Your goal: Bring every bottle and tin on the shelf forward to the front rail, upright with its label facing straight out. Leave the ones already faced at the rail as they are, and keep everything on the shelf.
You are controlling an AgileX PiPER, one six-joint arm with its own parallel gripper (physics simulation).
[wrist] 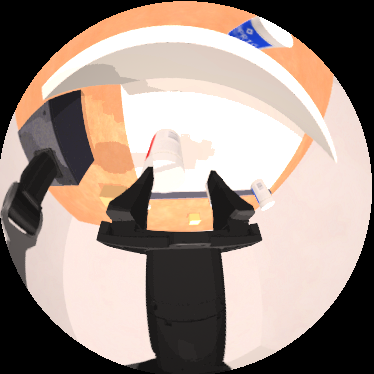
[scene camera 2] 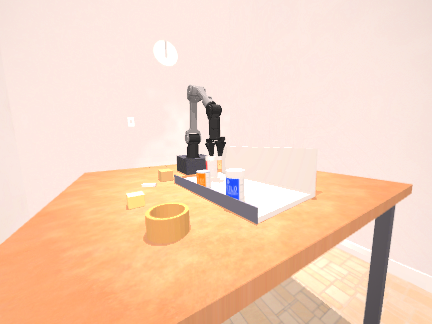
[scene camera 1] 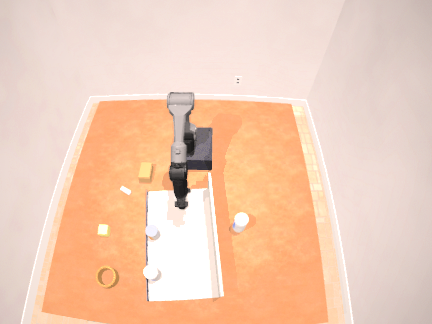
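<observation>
The white shelf (scene camera 1: pixel 181 265) (scene camera 2: pixel 272 196) has a dark front rail (scene camera 1: pixel 147 255) (scene camera 2: pixel 225 201). A blue-labelled white bottle (scene camera 1: pixel 151 272) (scene camera 2: pixel 234 185) (wrist: pixel 260 191) and an orange-labelled container (scene camera 1: pixel 151 232) (scene camera 2: pixel 202 179) stand upright near the rail. A white bottle with a red label edge (scene camera 2: pixel 211 167) (wrist: pixel 167 147) stands at the arm's end, below the gripper; its label front is mostly hidden. A small orange-and-white item (scene camera 2: pixel 219 164) shows beside it, partly hidden. Another blue-labelled white bottle (scene camera 1: pixel 240 222) (wrist: pixel 246 34) is on the table behind the shelf. My gripper (scene camera 1: pixel 181 205) (scene camera 2: pixel 216 153) (wrist: pixel 181 173) is open and empty above the shelf.
The shelf's tall back panel (scene camera 1: pixel 215 240) (scene camera 2: pixel 285 167) (wrist: pixel 175 60) separates it from the bottle behind. In front are a tan block (scene camera 1: pixel 145 171) (scene camera 2: pixel 165 175), a white card (scene camera 1: pixel 125 190) (scene camera 2: pixel 148 185), a yellow cube (scene camera 1: pixel 103 230) (scene camera 2: pixel 135 200) and an amber ring (scene camera 1: pixel 98 281) (scene camera 2: pixel 167 231).
</observation>
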